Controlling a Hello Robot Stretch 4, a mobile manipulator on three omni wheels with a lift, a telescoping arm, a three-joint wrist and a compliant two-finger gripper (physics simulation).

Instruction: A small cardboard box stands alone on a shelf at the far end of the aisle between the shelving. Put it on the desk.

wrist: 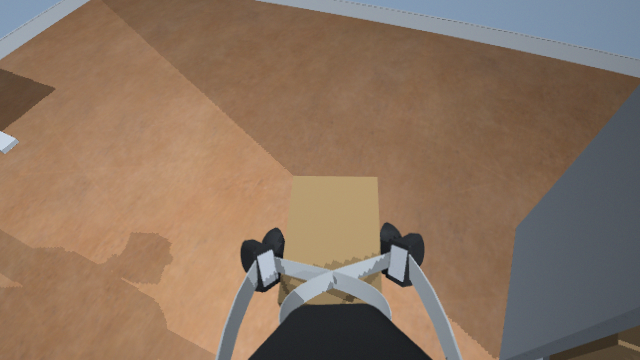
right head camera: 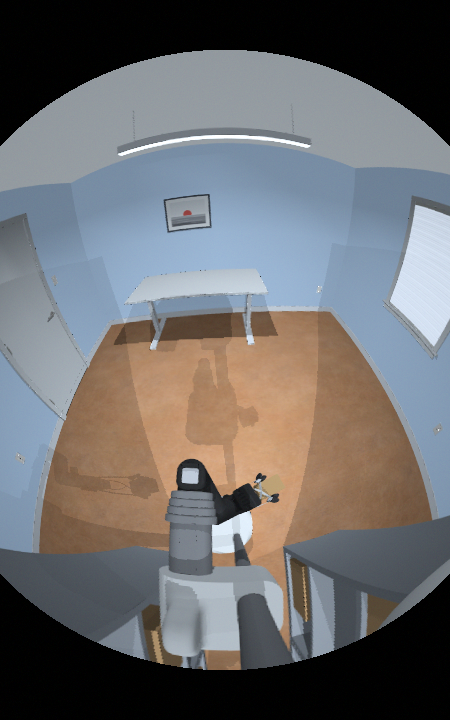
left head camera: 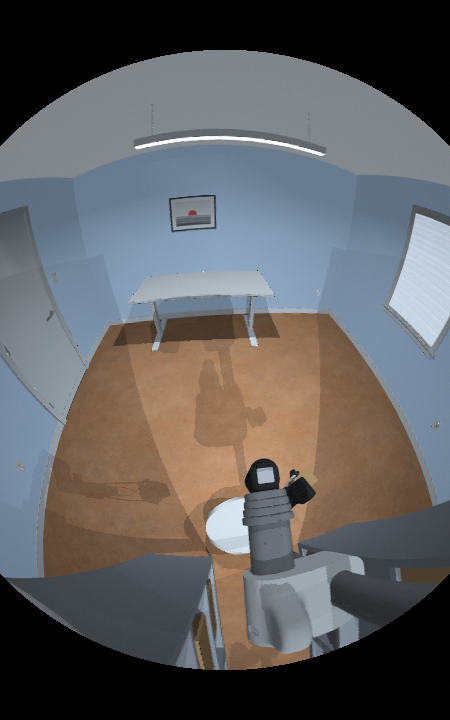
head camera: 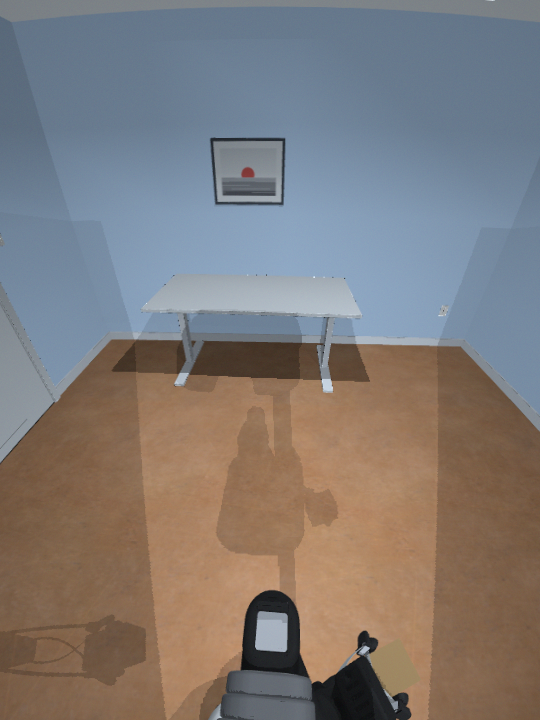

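Pixels of known places: gripper, between the fingertips: (wrist: pixel 331 245) (right head camera: pixel 269 486) (head camera: pixel 386 669); robot's base, origin of its link: (right head camera: pixel 221 523) (left head camera: pixel 236 524).
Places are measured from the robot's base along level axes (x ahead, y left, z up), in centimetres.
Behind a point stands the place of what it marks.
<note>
The small cardboard box (head camera: pixel 397 664) {x 18.3, y -22.0, z 83.9 cm} (left head camera: pixel 308 478) {x 17.9, y -22.2, z 83.9 cm} (right head camera: pixel 274 483) {x 18.2, y -22.1, z 83.9 cm} (wrist: pixel 334 215) {x 17.9, y -21.5, z 83.9 cm} is tan and sits between the two rubber fingertips of my gripper (head camera: pixel 384 672) {x 17.9, y -21.0, z 80.3 cm} (right head camera: pixel 266 487) {x 17.9, y -21.0, z 80.3 cm} (wrist: pixel 331 245) {x 17.9, y -21.0, z 80.3 cm}, which is shut on it. The fingertips press on its two sides in the wrist view, and the box is off the floor. The white desk (head camera: pixel 255 296) {x 211.5, y 23.6, z 69.3 cm} (left head camera: pixel 204 285) {x 209.2, y 19.8, z 69.3 cm} (right head camera: pixel 198 283) {x 212.8, y 20.9, z 69.2 cm} stands ahead against the far blue wall, well beyond my gripper. One foot of the desk shows at the left edge of the wrist view.
Grey shelving stands close on both sides behind the arm, with a left unit (left head camera: pixel 132 589) {x -25.9, y 41.2, z 78.3 cm} (right head camera: pixel 79 578) {x -25.9, y 41.1, z 92.2 cm} and a right unit (left head camera: pixel 392 536) {x -21.9, y -60.1, z 77.3 cm} (right head camera: pixel 371 546) {x -21.7, y -65.6, z 70.0 cm} (wrist: pixel 580 240) {x -21.8, y -62.3, z 36.3 cm}. A door (left head camera: pixel 37 318) {x 132.1, y 181.0, z 96.1 cm} (right head camera: pixel 34 318) {x 128.1, y 180.8, z 100.4 cm} is in the left wall. Brown floor (head camera: pixel 360 465) {x 120.3, y -51.1, z -2.7 cm} lies between me and the desk.
</note>
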